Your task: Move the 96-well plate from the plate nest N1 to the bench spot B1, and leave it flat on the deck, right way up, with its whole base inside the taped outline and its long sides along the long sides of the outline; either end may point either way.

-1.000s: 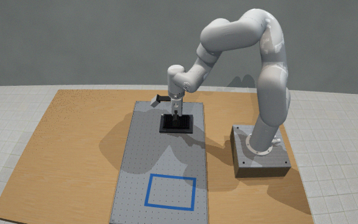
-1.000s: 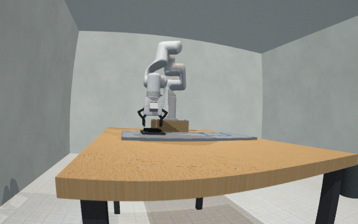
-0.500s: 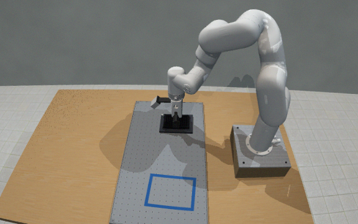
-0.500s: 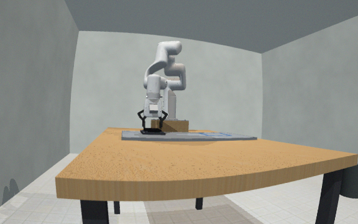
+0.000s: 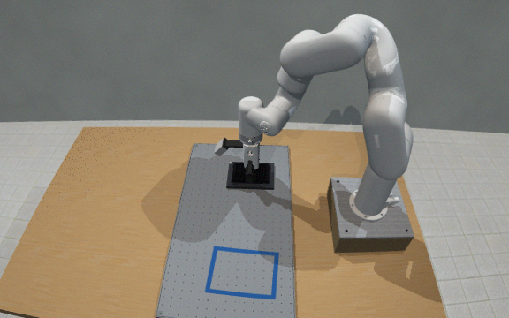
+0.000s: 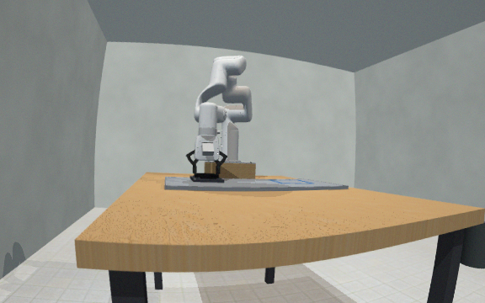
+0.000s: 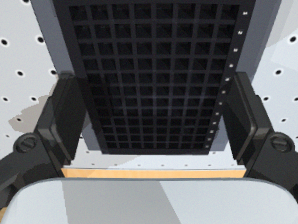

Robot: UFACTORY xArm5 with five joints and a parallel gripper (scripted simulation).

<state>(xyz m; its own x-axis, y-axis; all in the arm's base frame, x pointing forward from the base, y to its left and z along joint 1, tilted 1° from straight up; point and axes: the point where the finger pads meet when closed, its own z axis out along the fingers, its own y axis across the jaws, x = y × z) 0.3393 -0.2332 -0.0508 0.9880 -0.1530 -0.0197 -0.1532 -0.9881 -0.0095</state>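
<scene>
Now: the 96-well plate 1 cm below my hand. Also, from my hand: dark plate nest (2 cm below).
</scene>
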